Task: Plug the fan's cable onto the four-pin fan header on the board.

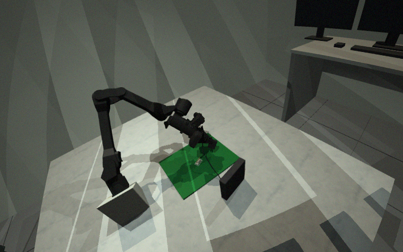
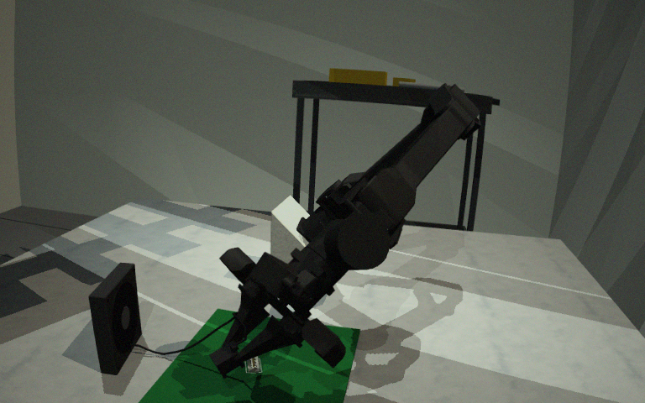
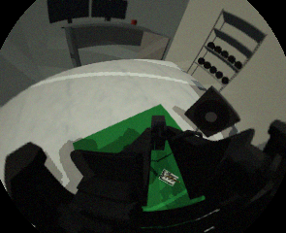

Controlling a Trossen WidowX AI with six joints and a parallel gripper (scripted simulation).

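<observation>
The green board is 90 mm behind my gripper tip, 20 mm to the left of it and 90 mm below it. Also, from my gripper tip: black fan: 70 mm behind, 180 mm to the right, 20 mm below; black plug: 10 mm below; header: 90 mm behind, 10 mm to the left, 80 mm below.
</observation>
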